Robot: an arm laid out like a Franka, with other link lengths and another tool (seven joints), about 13 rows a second.
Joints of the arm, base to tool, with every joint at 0 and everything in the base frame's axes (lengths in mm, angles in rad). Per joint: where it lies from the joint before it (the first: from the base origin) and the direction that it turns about. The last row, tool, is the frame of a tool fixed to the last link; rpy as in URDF.
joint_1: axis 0 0 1 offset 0 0 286.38
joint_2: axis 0 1 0 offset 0 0 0
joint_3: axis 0 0 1 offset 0 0 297.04
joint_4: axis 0 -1 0 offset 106.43 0 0
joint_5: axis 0 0 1 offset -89.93 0 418.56
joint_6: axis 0 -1 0 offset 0 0 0
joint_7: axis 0 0 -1 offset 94.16 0 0
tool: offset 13 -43 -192.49 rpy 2.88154 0 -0.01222
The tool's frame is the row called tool.
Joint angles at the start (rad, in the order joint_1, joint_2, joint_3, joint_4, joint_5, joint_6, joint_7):
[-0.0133 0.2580 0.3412 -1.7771 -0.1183 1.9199 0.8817]
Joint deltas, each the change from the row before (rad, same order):
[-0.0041 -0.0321 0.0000 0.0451 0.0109 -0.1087 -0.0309]
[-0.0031 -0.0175 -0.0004 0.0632 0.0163 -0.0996 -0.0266]
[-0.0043 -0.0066 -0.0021 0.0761 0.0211 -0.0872 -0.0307]
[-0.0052 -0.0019 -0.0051 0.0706 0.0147 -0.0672 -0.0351]
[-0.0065 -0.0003 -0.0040 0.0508 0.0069 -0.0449 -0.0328]
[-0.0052 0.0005 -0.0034 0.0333 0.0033 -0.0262 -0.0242]
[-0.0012 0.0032 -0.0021 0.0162 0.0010 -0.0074 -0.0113]
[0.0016 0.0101 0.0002 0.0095 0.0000 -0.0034 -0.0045]
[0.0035 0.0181 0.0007 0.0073 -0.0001 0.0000 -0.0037]
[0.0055 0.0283 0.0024 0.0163 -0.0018 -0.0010 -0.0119]
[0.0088 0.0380 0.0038 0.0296 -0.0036 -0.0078 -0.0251]
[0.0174 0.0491 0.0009 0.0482 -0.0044 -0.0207 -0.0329]
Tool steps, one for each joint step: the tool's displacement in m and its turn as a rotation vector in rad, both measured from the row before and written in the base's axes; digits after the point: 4 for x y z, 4 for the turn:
[-0.0059 -0.0067 0.0354 -0.0125 0.0322 0.0161]
[-0.0029 -0.0038 0.0353 0.0031 0.0231 0.0108]
[0.0002 -0.0036 0.0350 0.0180 0.0120 0.0127]
[0.0019 -0.0062 0.0305 0.0182 0.0008 0.0175]
[0.0018 -0.0071 0.0215 0.0120 -0.0028 0.0185]
[0.0017 -0.0059 0.0137 0.0078 -0.0047 0.0135]
[0.0020 -0.0022 0.0051 0.0046 -0.0047 0.0070]
[0.0020 0.0009 -0.0020 0.0027 0.0043 0.0057]
[0.0031 0.0025 -0.0079 0.0033 0.0111 0.0073]
[0.0053 0.0044 -0.0101 0.0060 0.0132 0.0184]
[0.0069 0.0065 -0.0106 0.0091 0.0163 0.0351]
[0.0075 0.0094 -0.0103 0.0111 0.0219 0.0470]

